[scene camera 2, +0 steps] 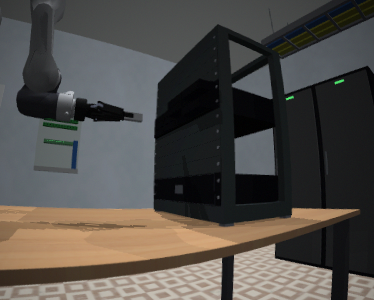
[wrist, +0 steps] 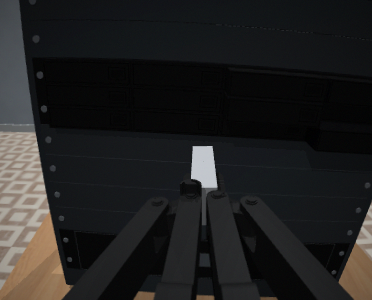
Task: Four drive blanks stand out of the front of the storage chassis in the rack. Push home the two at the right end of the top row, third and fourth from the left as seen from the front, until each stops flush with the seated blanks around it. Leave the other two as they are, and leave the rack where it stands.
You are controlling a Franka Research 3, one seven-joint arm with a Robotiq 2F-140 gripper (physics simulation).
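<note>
The dark storage chassis (wrist: 87, 119) spans the rack (scene camera 2: 226, 165) (wrist: 120, 172). In the wrist view, the top row's third blank (wrist: 270, 85) has a lit upper edge and stands out from the two seated ones on its left; the fourth blank (wrist: 350, 92) is cut off by the right image edge. A lower-row blank (wrist: 345, 139) juts out at far right. In scene camera 2, protruding blanks (scene camera 2: 200, 92) merge into a dark stepped shape. My gripper (scene camera 2: 133, 117) (wrist: 202, 161) is shut and empty, its pale tips apart from the rack front and, in the wrist view, appearing below the chassis.
The rack stands on a wooden table (scene camera 2: 100, 245). A dark unit with a pale label (scene camera 2: 178, 189) sits low in the rack. Dark cabinets (scene camera 2: 305, 165) stand behind at right. A wall panel (scene camera 2: 57, 155) is behind the arm, and a cable tray (scene camera 2: 320, 30) hangs at upper right.
</note>
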